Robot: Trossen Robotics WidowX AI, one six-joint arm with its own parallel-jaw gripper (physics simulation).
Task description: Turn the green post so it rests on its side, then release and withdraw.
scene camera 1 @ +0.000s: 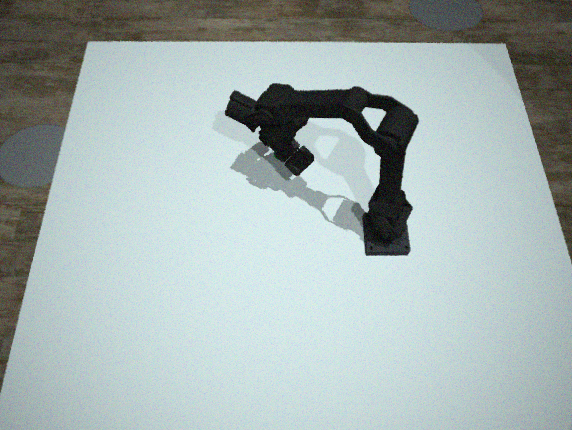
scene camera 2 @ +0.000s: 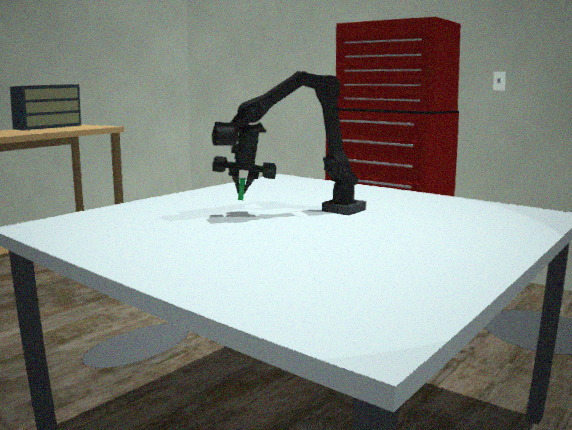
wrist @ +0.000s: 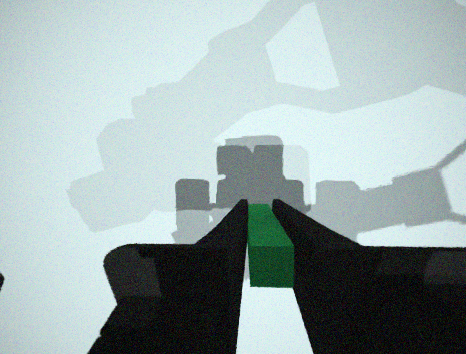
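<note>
The green post (scene camera 2: pixel 241 189) (wrist: pixel 270 250) is held close to upright between the two fingers, and its lower end hangs a little above the table (scene camera 2: pixel 320 270). My gripper (scene camera 2: pixel 243 196) (wrist: pixel 259 205) points down and is shut on the green post. In the wrist view the post's end face and one long side show between the black fingers. In scene camera 1 the post does not show, and the fingertips are hidden behind the gripper's body. The shadow of the arm and gripper lies on the white table below.
The arm's base (scene camera 1: pixel 386 242) (scene camera 2: pixel 344 206) stands on the white table (scene camera 1: pixel 250 325), to the right of the gripper. Behind the table stand a red drawer cabinet (scene camera 2: pixel 390 100) and a wooden bench (scene camera 2: pixel 100 131) with a small drawer box (scene camera 2: pixel 52 106) on it.
</note>
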